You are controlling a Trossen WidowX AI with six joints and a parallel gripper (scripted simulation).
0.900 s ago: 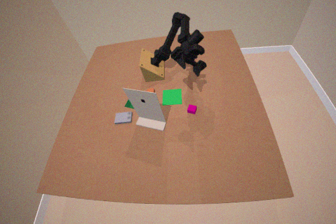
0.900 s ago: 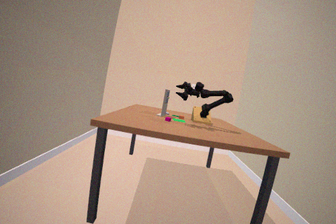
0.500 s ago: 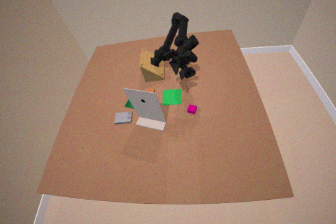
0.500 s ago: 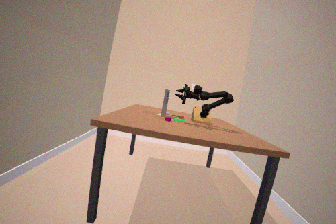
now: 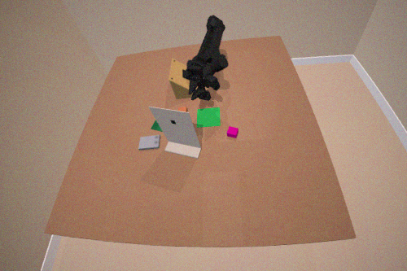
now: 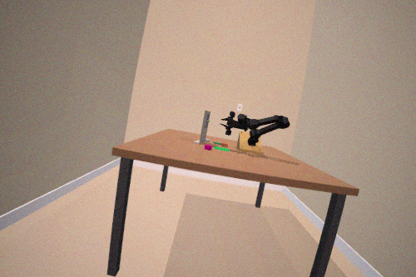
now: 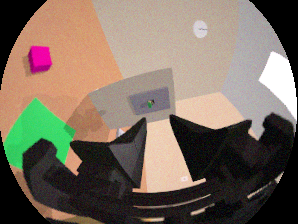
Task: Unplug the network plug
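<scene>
The network plug is 100 mm ahead of my gripper tip, 70 mm to the right of it and 10 mm below it. Round my gripper tip: grey upright panel: 120 mm ahead, 80 mm to the right, 80 mm below; then flat grey block: 260 mm to the right, 200 mm below, 70 mm ahead; then bright green square: 210 mm below, 50 mm to the left, 40 mm behind.
</scene>
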